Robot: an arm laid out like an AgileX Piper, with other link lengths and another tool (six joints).
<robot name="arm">
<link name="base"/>
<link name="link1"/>
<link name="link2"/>
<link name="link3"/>
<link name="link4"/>
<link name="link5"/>
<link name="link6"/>
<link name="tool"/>
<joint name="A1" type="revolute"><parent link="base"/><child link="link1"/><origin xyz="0 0 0.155" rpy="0 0 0"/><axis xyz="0 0 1"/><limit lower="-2.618" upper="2.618"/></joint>
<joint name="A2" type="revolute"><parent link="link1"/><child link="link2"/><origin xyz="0 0 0" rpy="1.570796 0 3.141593"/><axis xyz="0 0 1"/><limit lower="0" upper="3.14"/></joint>
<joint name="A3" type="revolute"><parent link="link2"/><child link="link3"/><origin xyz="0.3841 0.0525 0" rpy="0 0 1.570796"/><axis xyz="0 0 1"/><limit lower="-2.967" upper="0"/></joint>
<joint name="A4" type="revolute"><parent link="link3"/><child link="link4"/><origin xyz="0.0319 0.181 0" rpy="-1.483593 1.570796 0"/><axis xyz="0 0 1"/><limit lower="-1.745" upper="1.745"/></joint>
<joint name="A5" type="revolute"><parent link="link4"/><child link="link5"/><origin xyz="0 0 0" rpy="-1.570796 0 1.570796"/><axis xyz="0 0 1"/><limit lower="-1.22" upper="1.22"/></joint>
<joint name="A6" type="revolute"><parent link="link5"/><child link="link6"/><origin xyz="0 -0.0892 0" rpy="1.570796 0 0"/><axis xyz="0 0 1"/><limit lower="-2.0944" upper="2.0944"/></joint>
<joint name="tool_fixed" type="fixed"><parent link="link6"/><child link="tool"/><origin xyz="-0.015 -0.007 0.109" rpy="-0.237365 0 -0.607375"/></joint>
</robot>
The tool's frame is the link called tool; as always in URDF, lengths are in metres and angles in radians.
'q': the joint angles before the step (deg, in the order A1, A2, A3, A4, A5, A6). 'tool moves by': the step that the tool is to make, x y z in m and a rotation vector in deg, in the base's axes. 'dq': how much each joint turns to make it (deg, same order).
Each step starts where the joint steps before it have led.
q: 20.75 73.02 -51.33 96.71 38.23 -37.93
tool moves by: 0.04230 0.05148 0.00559 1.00 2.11 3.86
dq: 6.64 9.99 -10.55 0.08 -2.40 3.01
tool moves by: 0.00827 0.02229 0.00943 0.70 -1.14 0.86
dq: 3.76 2.63 -4.54 0.49 -2.84 0.39
